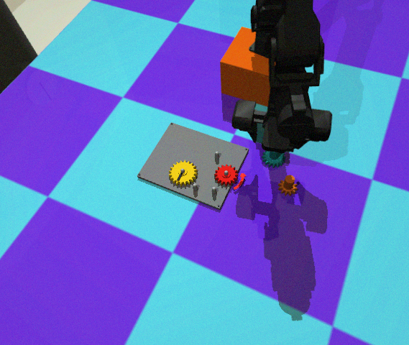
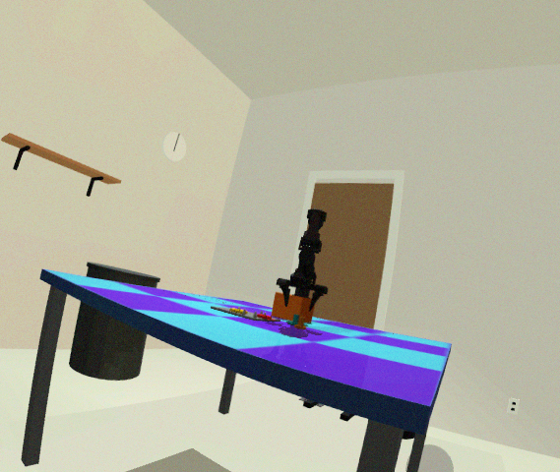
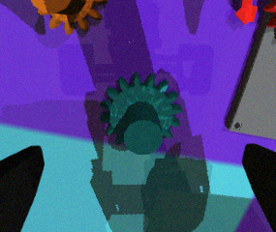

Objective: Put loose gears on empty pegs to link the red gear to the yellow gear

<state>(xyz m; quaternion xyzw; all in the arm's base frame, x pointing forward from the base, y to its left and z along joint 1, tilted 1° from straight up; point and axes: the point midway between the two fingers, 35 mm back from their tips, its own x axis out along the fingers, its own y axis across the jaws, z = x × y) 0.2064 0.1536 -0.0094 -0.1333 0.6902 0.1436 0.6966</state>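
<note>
Right now the teal gear is 5 cm below my gripper tip. From my gripper tip the other things lie so: small orange gear (6 cm to the left, 5 cm below, 5 cm ahead); yellow gear (15 cm to the right, 15 cm ahead, 4 cm below); red arrow (10 cm ahead, 5 cm below, 3 cm to the right).
</note>
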